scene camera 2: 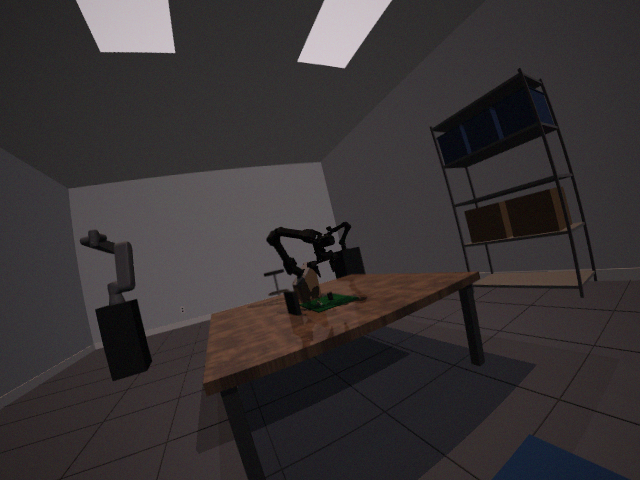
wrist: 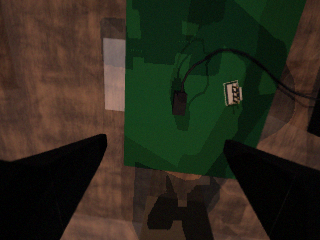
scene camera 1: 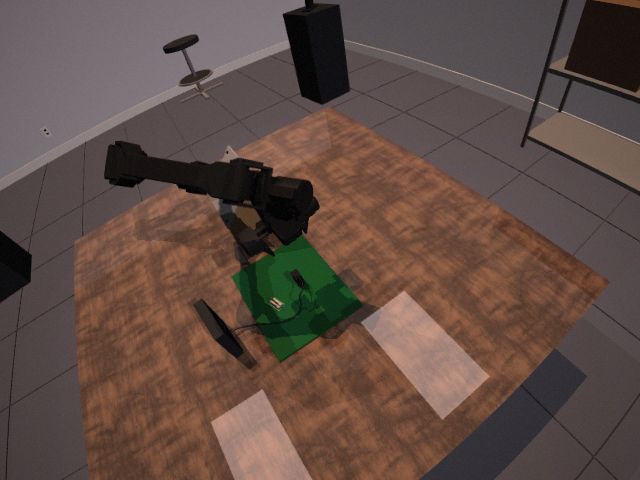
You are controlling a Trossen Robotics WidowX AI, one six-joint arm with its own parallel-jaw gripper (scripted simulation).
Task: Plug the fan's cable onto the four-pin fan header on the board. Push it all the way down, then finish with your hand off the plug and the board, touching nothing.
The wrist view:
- my gripper
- green board
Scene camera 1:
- my gripper
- black fan
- green board
